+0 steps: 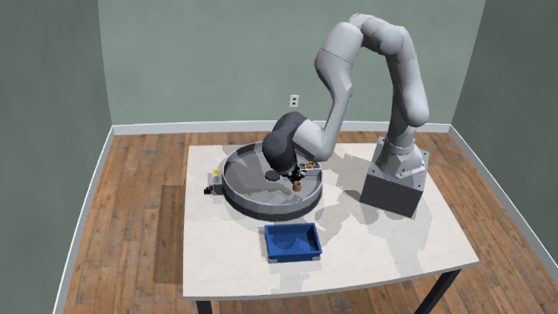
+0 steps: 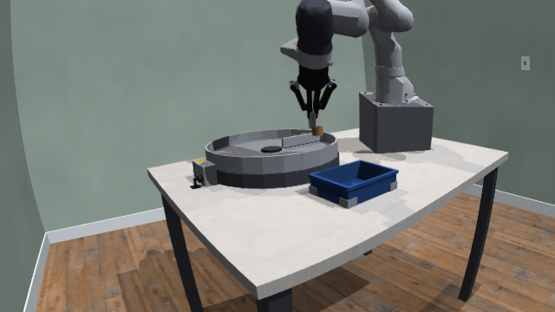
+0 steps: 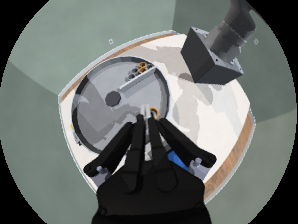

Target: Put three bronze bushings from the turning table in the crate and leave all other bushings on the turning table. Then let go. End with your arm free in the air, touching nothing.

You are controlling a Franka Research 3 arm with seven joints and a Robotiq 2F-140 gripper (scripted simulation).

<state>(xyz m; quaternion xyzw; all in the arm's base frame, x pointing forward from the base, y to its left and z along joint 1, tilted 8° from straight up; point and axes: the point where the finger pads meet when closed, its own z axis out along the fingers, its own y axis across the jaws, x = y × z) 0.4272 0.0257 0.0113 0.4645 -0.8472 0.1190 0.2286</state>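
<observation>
Right now my hand is 30 mm short of the blue crate, 200 mm to the right of it and 140 mm above it.
</observation>
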